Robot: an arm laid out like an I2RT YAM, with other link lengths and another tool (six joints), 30 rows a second.
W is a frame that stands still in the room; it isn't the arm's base.
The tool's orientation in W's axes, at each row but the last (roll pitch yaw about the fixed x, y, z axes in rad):
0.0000, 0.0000, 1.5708
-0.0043, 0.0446, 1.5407
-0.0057, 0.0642, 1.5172
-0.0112, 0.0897, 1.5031
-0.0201, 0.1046, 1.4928
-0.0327, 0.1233, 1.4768
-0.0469, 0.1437, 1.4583
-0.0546, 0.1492, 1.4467
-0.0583, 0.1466, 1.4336
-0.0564, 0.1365, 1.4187
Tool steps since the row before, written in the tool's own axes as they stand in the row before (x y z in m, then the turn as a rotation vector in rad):
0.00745, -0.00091, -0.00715, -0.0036, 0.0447, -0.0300
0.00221, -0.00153, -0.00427, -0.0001, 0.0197, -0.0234
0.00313, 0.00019, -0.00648, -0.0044, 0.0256, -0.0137
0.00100, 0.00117, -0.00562, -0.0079, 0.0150, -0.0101
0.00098, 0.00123, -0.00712, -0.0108, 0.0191, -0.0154
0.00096, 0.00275, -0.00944, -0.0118, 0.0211, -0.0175
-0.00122, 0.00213, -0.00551, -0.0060, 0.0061, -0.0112
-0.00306, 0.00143, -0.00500, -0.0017, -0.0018, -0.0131
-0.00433, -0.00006, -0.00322, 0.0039, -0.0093, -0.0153
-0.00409, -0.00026, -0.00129, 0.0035, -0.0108, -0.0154
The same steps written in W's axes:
0.00091, 0.00745, -0.00715, -0.0447, -0.0036, -0.0300
0.00161, 0.00197, -0.00436, -0.0196, -0.0006, -0.0235
-0.00001, 0.00271, -0.00667, -0.0258, -0.0039, -0.0135
-0.00107, 0.00057, -0.00570, -0.0154, -0.0078, -0.0095
-0.00107, 0.00031, -0.00721, -0.0197, -0.0109, -0.0146
-0.00245, 0.00001, -0.00957, -0.0217, -0.0120, -0.0166
-0.00208, -0.00179, -0.00537, -0.0064, -0.0069, -0.0105
-0.00161, -0.00361, -0.00456, 0.0020, -0.0039, -0.0126
-0.00040, -0.00474, -0.00254, 0.0103, 0.0003, -0.0151
-0.00031, -0.00423, -0.00070, 0.0117, -0.0003, -0.0151

